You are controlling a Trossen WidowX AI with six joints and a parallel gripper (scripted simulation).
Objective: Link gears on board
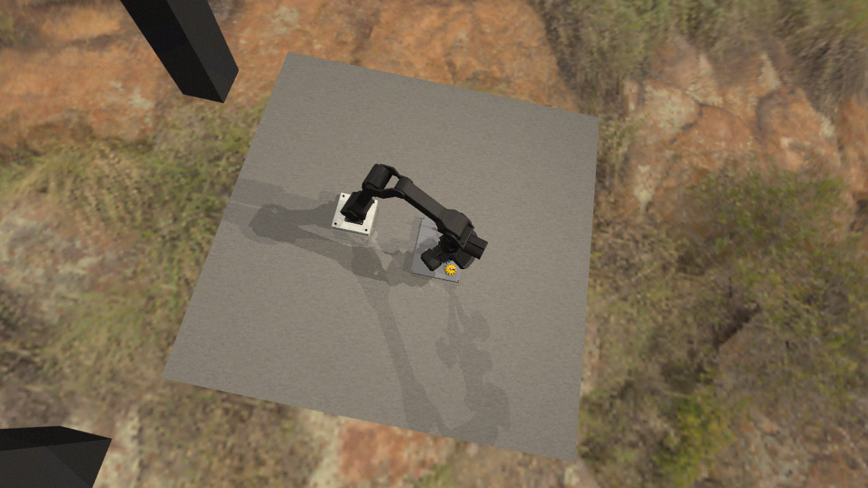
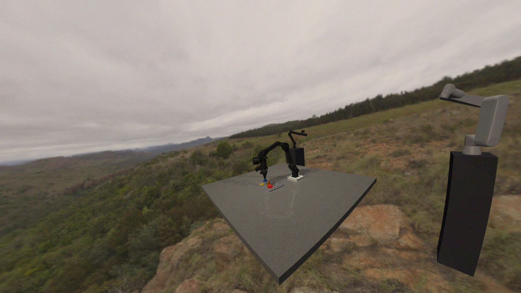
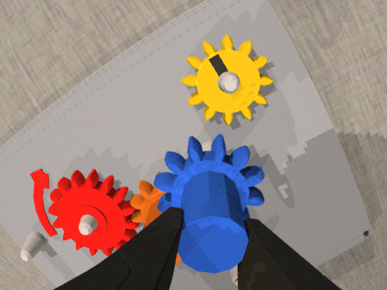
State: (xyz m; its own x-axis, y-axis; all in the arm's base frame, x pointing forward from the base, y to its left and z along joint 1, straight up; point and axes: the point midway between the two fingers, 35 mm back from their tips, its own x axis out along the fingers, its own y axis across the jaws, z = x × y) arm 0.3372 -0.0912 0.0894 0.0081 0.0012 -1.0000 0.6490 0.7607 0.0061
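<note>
My gripper tip is 2 cm past the orange gear, 3 cm to the right of it and 5 cm above it. From my gripper tip the other things lie so: blue gear: 1 cm below; grey board: 2 cm behind, 4 cm to the left, 7 cm below; yellow gear: 3 cm ahead, 3 cm to the right, 6 cm below.
</note>
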